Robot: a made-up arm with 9 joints. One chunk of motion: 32 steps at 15 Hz.
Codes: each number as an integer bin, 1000 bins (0 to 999) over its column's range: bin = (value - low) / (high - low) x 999, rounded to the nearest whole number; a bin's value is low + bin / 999 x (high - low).
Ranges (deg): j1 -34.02..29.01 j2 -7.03..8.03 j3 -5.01..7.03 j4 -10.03..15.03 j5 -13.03..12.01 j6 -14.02..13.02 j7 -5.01..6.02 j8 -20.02..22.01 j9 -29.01..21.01
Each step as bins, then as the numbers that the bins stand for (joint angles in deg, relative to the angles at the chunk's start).
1 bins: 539 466 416 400 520 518 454 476 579
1 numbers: -0.01 -0.01 0.00 0.00 0.00 0.00 0.00 0.01 -0.02
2 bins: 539 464 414 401 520 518 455 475 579
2 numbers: -0.01 -0.04 -0.02 0.03 0.00 0.00 0.01 -0.04 -0.02
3 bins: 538 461 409 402 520 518 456 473 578
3 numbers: -0.08 -0.08 -0.08 0.05 0.00 0.00 0.02 -0.12 -0.07
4 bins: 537 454 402 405 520 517 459 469 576
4 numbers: -0.14 -0.19 -0.17 0.13 0.00 -0.03 0.06 -0.29 -0.17
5 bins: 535 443 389 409 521 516 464 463 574
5 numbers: -0.27 -0.35 -0.32 0.23 0.03 -0.05 0.11 -0.54 -0.27
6 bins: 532 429 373 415 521 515 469 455 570
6 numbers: -0.45 -0.56 -0.51 0.38 0.03 -0.08 0.17 -0.88 -0.47
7 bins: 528 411 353 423 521 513 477 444 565
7 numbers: -0.71 -0.83 -0.76 0.58 0.03 -0.13 0.26 -1.34 -0.72
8 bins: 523 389 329 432 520 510 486 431 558
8 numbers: -1.02 -1.17 -1.04 0.81 0.00 -0.22 0.36 -1.89 -1.07
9 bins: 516 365 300 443 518 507 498 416 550
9 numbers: -1.46 -1.53 -1.39 1.08 -0.05 -0.30 0.49 -2.52 -1.47
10 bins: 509 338 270 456 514 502 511 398 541
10 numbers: -1.91 -1.93 -1.76 1.41 -0.15 -0.43 0.63 -3.28 -1.92
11 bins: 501 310 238 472 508 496 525 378 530
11 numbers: -2.41 -2.36 -2.14 1.81 -0.30 -0.59 0.79 -4.12 -2.47
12 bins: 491 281 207 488 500 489 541 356 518
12 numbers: -3.04 -2.79 -2.52 2.21 -0.50 -0.78 0.96 -5.04 -3.07
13 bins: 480 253 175 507 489 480 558 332 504
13 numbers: -3.74 -3.22 -2.90 2.69 -0.77 -1.03 1.15 -6.05 -3.77
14 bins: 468 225 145 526 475 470 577 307 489
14 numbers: -4.49 -3.64 -3.26 3.16 -1.12 -1.30 1.36 -7.10 -4.53
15 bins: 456 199 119 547 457 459 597 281 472
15 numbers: -5.25 -4.03 -3.58 3.69 -1.58 -1.60 1.58 -8.20 -5.38
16 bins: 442 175 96 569 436 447 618 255 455
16 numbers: -6.13 -4.39 -3.85 4.24 -2.10 -1.92 1.81 -9.29 -6.23
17 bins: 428 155 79 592 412 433 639 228 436
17 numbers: -7.02 -4.69 -4.06 4.82 -2.70 -2.30 2.05 -10.43 -7.18
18 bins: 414 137 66 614 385 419 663 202 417
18 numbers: -7.90 -4.96 -4.21 5.37 -3.38 -2.68 2.31 -11.52 -8.13
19 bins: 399 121 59 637 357 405 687 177 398
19 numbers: -8.85 -5.21 -4.30 5.95 -4.08 -3.06 2.58 -12.57 -9.08
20 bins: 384 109 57 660 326 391 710 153 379
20 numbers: -9.79 -5.39 -4.32 6.53 -4.86 -3.44 2.83 -13.58 -10.03
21 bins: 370 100 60 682 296 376 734 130 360
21 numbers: -10.68 -5.52 -4.29 7.08 -5.61 -3.84 3.09 -14.55 -10.98
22 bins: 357 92 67 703 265 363 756 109 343
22 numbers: -11.50 -5.64 -4.20 7.60 -6.39 -4.19 3.34 -15.43 -11.84
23 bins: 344 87 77 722 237 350 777 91 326
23 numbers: -12.32 -5.72 -4.08 8.08 -7.09 -4.55 3.57 -16.19 -12.69
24 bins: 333 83 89 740 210 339 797 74 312
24 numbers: -13.01 -5.78 -3.94 8.53 -7.77 -4.84 3.79 -16.91 -13.39
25 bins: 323 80 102 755 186 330 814 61 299
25 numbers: -13.64 -5.82 -3.78 8.91 -8.37 -5.09 3.98 -17.45 -14.04
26 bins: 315 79 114 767 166 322 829 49 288
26 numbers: -14.15 -5.84 -3.64 9.21 -8.87 -5.30 4.14 -17.96 -14.59
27 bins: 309 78 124 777 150 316 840 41 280
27 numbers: -14.52 -5.85 -3.52 9.46 -9.27 -5.47 4.26 -18.30 -14.99
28 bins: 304 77 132 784 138 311 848 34 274
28 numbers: -14.84 -5.87 -3.42 9.64 -9.57 -5.60 4.35 -18.59 -15.29
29 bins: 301 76 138 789 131 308 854 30 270
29 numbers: -15.03 -5.88 -3.35 9.76 -9.75 -5.68 4.42 -18.76 -15.49
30 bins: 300 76 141 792 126 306 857 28 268
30 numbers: -15.09 -5.88 -3.31 9.84 -9.87 -5.74 4.45 -18.84 -15.59
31 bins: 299 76 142 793 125 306 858 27 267
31 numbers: -15.16 -5.88 -3.30 9.86 -9.90 -5.74 4.46 -18.88 -15.64
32 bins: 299 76 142 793 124 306 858 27 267
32 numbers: -15.16 -5.88 -3.30 9.86 -9.92 -5.74 4.46 -18.88 -15.64
